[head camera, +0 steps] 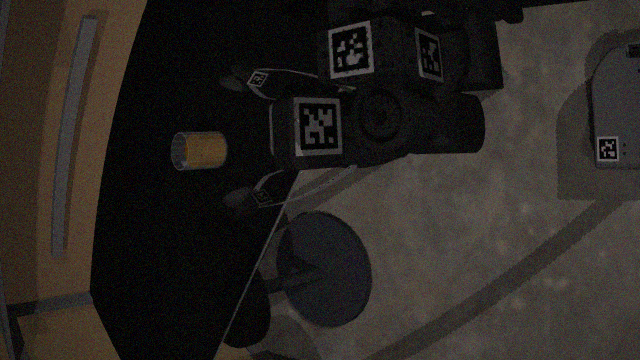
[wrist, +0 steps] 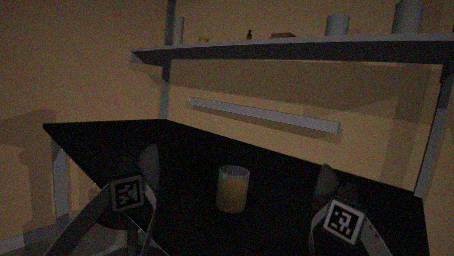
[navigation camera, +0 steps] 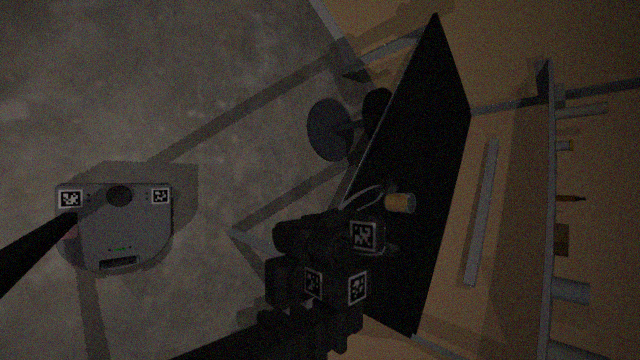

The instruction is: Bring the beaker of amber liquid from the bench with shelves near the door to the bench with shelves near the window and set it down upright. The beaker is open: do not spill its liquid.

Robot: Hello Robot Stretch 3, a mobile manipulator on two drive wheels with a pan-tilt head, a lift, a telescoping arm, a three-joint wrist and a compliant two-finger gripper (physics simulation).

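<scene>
The beaker of amber liquid (head camera: 206,150) (navigation camera: 399,202) (wrist: 232,190) stands upright on the black top of a bench with a shelf (head camera: 150,240) (navigation camera: 425,125) (wrist: 120,137). The amber liquid fills most of it, and its top is open. My gripper (head camera: 235,139) (navigation camera: 390,217) (wrist: 236,172) is open, with its fingers spread wide over the bench. In the head view the beaker lies just beyond the fingertips, roughly in line with the space between them. In the wrist view it shows between the two fingers, left of the middle of that space. No door or window shows.
A wall shelf (navigation camera: 549,200) (wrist: 300,48) above the bench holds several containers. A grey rail (head camera: 70,140) (navigation camera: 482,210) (wrist: 265,117) runs along the wall behind the bench. A round dark stool (head camera: 330,270) (navigation camera: 327,130) is at the bench's front edge. My base (head camera: 617,110) (navigation camera: 120,227) is on the floor.
</scene>
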